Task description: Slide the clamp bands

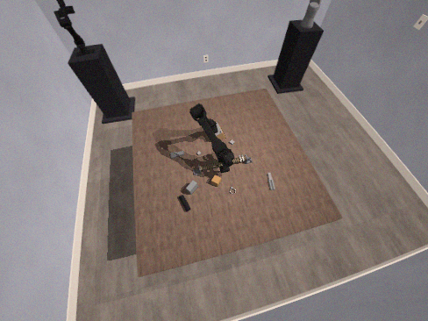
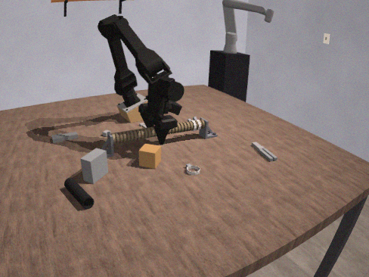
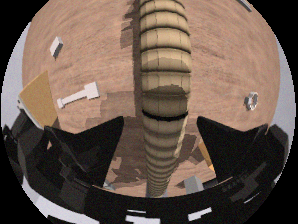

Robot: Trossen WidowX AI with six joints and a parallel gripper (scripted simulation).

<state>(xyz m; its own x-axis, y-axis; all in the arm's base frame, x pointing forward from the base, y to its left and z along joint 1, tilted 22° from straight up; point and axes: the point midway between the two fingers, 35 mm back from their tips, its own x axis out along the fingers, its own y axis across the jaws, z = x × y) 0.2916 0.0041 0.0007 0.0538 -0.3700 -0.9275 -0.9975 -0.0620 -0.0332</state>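
Right now my hand is 11 cm short of the orange cube, 6 cm to the left of it and 3 cm above it. Also, from my hand: grey cube 23 cm to the right, 13 cm ahead, 2 cm below; black cylinder 29 cm to the right, 22 cm ahead, 4 cm below.
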